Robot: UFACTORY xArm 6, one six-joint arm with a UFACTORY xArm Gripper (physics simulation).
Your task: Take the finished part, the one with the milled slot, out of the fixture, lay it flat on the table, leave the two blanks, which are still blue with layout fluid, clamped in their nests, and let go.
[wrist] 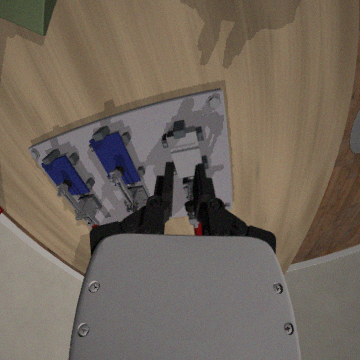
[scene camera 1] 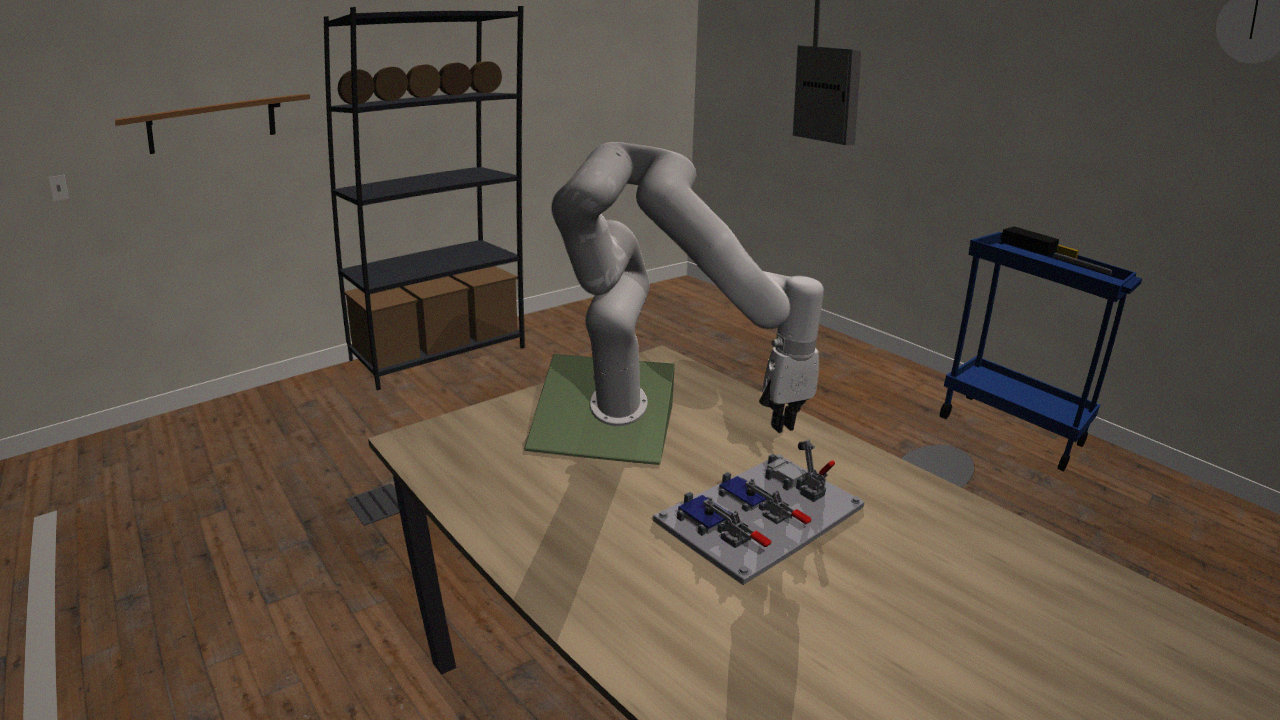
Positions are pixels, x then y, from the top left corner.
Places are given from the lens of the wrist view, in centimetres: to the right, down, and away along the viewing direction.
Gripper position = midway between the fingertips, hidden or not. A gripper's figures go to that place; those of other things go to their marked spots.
my gripper (wrist: 183, 174): 0, 0, 16
finished part (wrist: 185, 152): 1, -4, 23
